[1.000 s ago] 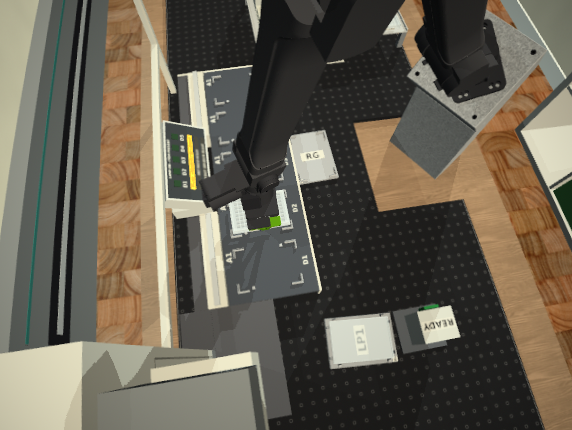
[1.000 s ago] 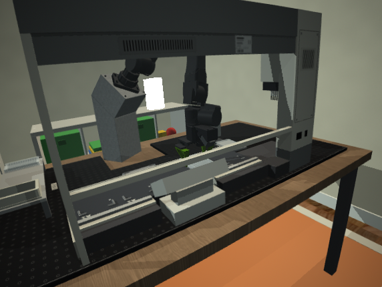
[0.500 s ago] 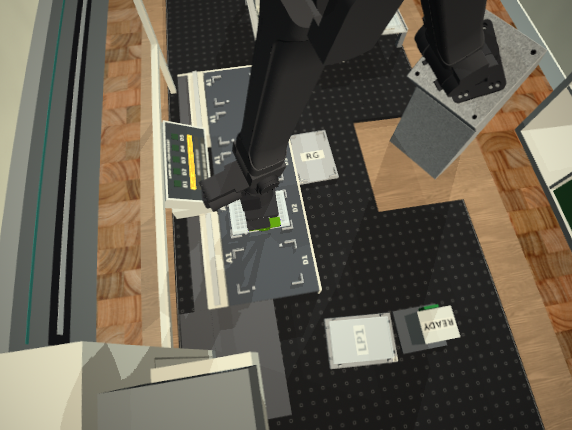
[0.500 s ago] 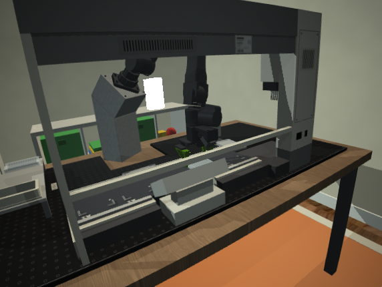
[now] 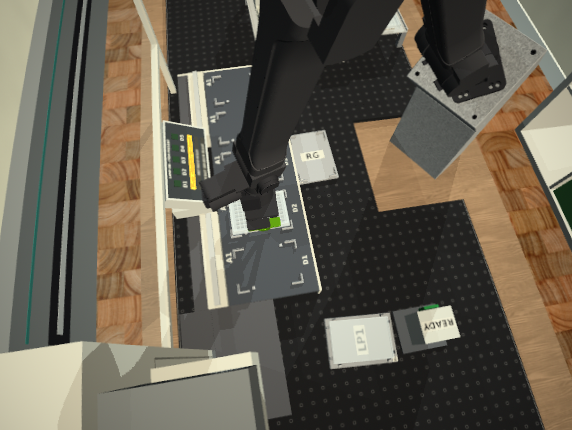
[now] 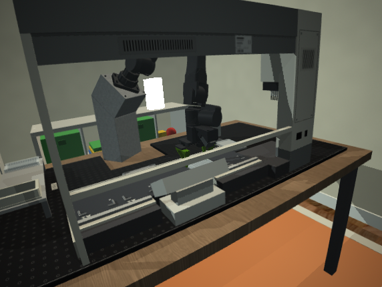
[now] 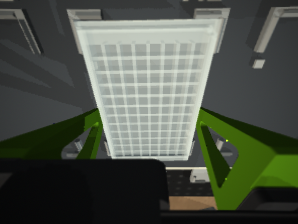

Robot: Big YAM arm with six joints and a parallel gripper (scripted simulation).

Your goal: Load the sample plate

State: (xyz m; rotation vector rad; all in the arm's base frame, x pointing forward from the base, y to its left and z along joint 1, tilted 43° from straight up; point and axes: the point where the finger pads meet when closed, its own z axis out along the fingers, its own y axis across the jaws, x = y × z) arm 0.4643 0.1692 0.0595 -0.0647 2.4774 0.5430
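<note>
Right now the sample plate is 1 cm ahead of my hand. From my hand the other things lie so: lid park LP1 (22 cm behind, 27 cm to the left, 6 cm below); clear plate lid (22 cm behind, 27 cm to the left, 5 cm below); regrip nest RG (12 cm behind, 18 cm to the right, 6 cm below).
</note>
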